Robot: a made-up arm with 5 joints.
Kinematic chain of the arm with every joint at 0, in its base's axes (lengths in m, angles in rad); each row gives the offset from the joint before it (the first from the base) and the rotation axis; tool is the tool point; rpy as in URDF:
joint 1: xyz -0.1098 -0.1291 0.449 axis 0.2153 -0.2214 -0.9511
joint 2: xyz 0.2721 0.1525 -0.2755 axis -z
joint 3: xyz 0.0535 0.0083 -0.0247 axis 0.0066 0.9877 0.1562
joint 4: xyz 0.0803 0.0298 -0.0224 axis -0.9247 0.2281 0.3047
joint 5: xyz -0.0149 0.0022 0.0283 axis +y
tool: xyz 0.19 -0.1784 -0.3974 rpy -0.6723 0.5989 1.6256
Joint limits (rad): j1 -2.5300..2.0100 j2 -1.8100..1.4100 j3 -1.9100..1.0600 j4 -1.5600..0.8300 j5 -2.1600..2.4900
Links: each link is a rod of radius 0.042 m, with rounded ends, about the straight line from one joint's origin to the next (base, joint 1, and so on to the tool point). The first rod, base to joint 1, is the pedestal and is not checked.
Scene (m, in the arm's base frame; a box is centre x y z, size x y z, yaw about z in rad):
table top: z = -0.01
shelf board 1: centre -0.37 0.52 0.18 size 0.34 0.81 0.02 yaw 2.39
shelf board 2: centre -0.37 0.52 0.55 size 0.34 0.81 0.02 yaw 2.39
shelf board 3: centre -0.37 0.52 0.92 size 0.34 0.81 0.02 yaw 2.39
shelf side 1: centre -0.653 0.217 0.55 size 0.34 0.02 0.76 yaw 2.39
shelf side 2: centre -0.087 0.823 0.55 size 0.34 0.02 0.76 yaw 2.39
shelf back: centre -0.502 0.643 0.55 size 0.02 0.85 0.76 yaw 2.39
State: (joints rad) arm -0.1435 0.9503 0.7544 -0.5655 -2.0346
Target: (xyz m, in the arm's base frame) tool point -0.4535 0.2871 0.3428
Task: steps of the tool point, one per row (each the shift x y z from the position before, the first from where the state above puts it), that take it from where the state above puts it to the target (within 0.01 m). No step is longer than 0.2 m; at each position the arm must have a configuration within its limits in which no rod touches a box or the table.
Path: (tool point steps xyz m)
1: 0.0115 0.0364 0.1180
2: -0.0128 0.0679 0.1142
3: -0.0399 0.0942 0.0982
4: -0.0671 0.1117 0.0714
5: -0.0914 0.1186 0.0366
6: -0.1095 0.1135 -0.0029
7: -0.1190 0.0977 -0.0429
8: -0.1180 0.0737 -0.0795
9: -0.1062 0.0446 -0.1093

